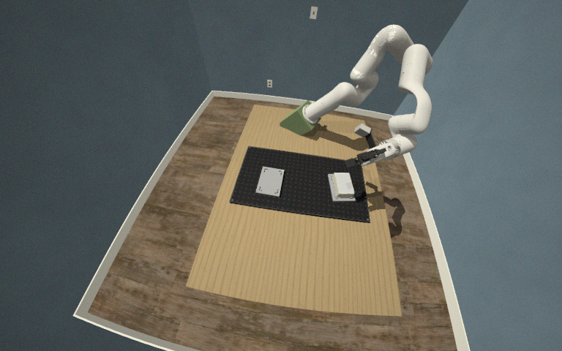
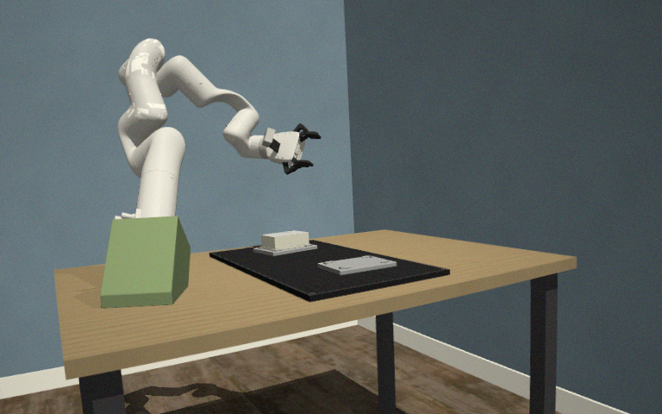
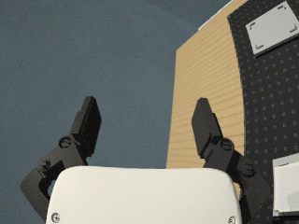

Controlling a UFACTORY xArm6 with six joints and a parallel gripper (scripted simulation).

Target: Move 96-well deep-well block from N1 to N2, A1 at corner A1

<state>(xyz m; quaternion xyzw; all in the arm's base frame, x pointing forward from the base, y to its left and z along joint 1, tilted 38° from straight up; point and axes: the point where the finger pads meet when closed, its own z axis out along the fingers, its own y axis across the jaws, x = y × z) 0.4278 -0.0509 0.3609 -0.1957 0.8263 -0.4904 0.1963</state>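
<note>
My gripper is now 8 cm past the white deep-well block, 7 cm to the right of it and 28 cm above it.
</note>
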